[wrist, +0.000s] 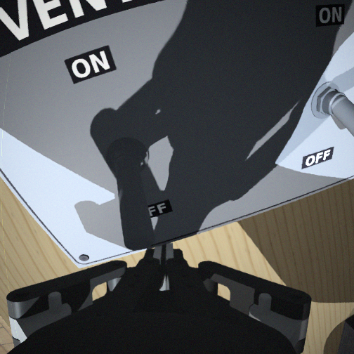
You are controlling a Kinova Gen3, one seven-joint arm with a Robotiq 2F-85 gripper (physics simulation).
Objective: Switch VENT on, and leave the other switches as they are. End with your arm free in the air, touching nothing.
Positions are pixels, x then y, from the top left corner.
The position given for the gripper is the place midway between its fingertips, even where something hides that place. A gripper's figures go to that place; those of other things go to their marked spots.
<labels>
The gripper [163, 254] is 0.17 m from the lens. A switch panel [228, 116] is 0.11 m from the lens.
</labels>
